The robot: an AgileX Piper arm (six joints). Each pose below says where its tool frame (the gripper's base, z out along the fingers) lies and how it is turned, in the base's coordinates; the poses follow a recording.
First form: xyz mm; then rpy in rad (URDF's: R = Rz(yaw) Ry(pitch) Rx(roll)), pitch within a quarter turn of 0, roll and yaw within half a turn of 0.
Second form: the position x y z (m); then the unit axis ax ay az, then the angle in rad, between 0 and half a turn. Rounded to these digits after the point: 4 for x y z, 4 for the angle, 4 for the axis.
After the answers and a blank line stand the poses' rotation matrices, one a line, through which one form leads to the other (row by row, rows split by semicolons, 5 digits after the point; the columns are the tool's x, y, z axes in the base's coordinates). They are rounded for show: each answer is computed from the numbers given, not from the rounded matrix.
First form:
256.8 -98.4 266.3 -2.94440 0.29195 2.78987
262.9 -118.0 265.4 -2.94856 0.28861 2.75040
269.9 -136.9 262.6 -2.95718 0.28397 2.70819
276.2 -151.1 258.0 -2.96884 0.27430 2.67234
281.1 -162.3 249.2 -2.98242 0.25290 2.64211
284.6 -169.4 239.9 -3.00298 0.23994 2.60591
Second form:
0.2568 -0.0984 0.2663 0.1878 0.9746 -0.1222 2.8900
0.2629 -0.1180 0.2654 0.2066 0.9708 -0.1223 2.8972
0.2699 -0.1369 0.2626 0.2262 0.9666 -0.1202 2.9050
0.2762 -0.1511 0.2580 0.2425 0.9633 -0.1155 2.9159
0.2811 -0.1623 0.2492 0.2555 0.9608 -0.1081 2.9366
0.2846 -0.1694 0.2399 0.2714 0.9574 -0.0984 2.9474

-0.89906 0.39078 0.19747; 0.32994 0.90116 -0.28116; -0.28782 -0.18763 -0.93912
-0.88622 0.42469 0.18509; 0.36552 0.88647 -0.28385; -0.28462 -0.18390 -0.94084
-0.87120 0.45946 0.17295; 0.40314 0.87058 -0.28208; -0.28017 -0.17603 -0.94367
-0.85856 0.48702 0.16026; 0.43531 0.85757 -0.27398; -0.27087 -0.16547 -0.94829
-0.84991 0.50773 0.14095; 0.46374 0.84774 -0.25747; -0.25021 -0.15346 -0.95595
-0.83529 0.53377 0.13187; 0.49581 0.83491 -0.23895; -0.23764 -0.13421 -0.96204

